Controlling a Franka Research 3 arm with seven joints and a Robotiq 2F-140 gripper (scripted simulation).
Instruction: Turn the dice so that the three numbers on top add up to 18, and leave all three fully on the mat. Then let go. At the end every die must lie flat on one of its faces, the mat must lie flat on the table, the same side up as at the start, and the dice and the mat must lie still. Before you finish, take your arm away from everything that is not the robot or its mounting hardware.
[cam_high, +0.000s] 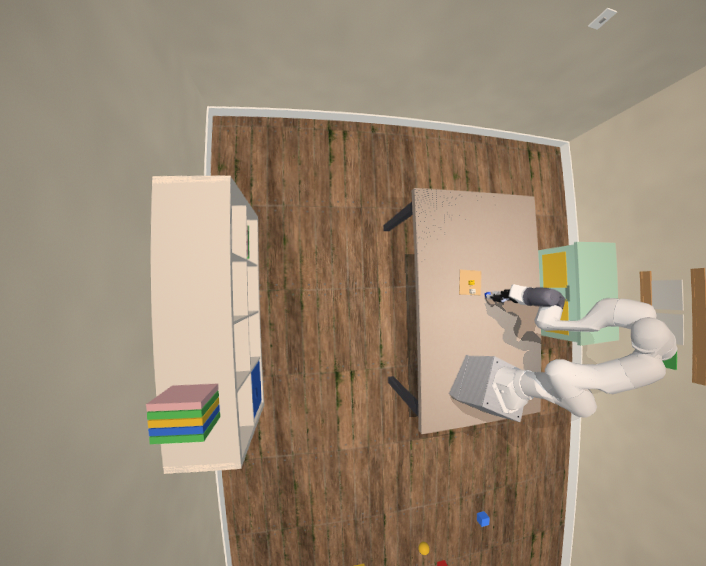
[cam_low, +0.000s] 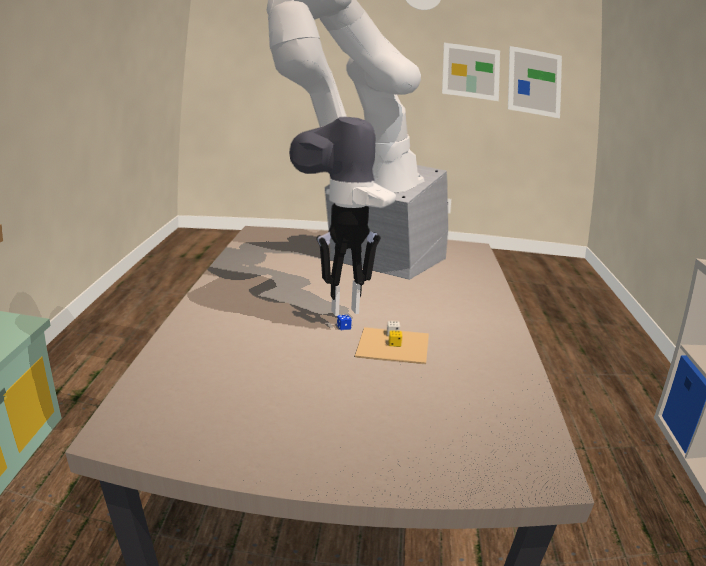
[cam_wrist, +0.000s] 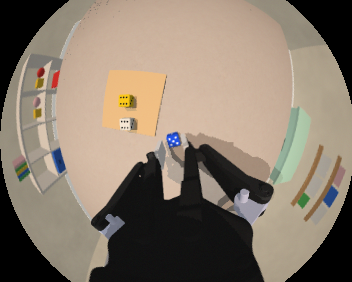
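Right now my hand is 50 mm above the blue die. The rest, counted from my hand: white die (40 mm ahead, 100 mm to the left, 50 mm below); then yellow die (90 mm ahead, 90 mm to the left, 50 mm below); then mat (90 mm ahead, 90 mm to the left, 60 mm below).
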